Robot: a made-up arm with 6 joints.
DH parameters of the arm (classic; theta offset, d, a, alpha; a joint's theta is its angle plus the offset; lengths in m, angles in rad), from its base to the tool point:
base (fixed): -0.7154 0 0.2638 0
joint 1: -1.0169 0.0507 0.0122 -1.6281
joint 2: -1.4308 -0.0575 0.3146 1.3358
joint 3: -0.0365 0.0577 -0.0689 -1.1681
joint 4: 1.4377 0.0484 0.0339 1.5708
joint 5: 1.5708 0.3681 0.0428 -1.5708
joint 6: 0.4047 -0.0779 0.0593 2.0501
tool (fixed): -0.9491 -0.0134 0 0
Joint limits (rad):
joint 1: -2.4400..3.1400
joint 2: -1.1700..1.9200
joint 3: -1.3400..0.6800
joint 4: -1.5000..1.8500
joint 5: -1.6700..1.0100
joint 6: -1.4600..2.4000
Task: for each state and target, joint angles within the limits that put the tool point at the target. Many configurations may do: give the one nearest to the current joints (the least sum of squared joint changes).
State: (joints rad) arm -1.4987 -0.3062 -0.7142 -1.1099 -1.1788 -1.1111
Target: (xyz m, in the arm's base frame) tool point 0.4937 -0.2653 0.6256
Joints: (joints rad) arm -1.9742 -0.0902 -0.2395 -0.9022 -0.9674 -1.0870
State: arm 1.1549 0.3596 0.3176 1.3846 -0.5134 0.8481
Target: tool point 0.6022 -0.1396 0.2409
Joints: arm 1.5895 0.3655 0.0520 0.9825 -0.3953 0.7613
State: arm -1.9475 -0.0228 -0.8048 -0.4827 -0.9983 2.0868
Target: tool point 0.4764 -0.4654 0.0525
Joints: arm -2.3956 -0.6290 -1.2043 -1.2291 -1.1773 2.1355
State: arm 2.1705 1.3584 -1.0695 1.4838 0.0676 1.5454
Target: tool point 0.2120 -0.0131 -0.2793
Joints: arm 2.3105 1.8752 -0.5265 1.8500 -0.0556 1.6209
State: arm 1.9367 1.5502 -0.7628 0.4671 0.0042 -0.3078
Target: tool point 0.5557 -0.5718 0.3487
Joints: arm 1.4219 1.0897 -1.3400 -0.0242 -0.0766 -0.1268
